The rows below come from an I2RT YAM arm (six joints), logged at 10 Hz.
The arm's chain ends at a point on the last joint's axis. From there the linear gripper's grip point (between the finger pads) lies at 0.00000 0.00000 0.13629 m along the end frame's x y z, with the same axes.
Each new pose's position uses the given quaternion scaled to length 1; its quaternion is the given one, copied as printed.
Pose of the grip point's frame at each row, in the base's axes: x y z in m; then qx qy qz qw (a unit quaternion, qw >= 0):
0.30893 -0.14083 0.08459 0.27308 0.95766 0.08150 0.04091
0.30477 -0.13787 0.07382 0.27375 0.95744 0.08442 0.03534
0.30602 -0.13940 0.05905 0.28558 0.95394 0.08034 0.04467
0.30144 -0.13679 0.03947 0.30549 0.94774 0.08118 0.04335
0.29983 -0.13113 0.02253 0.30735 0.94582 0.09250 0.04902
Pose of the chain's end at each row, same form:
0.29218 -0.15906 0.21861 0.27308 0.95766 0.08150 0.04091
0.28925 -0.15726 0.20783 0.27375 0.95744 0.08442 0.03534
0.28815 -0.15681 0.19304 0.28558 0.95394 0.08034 0.04467
0.28348 -0.15415 0.17345 0.30549 0.94774 0.08118 0.04335
0.27944 -0.15087 0.15583 0.30735 0.94582 0.09250 0.04902

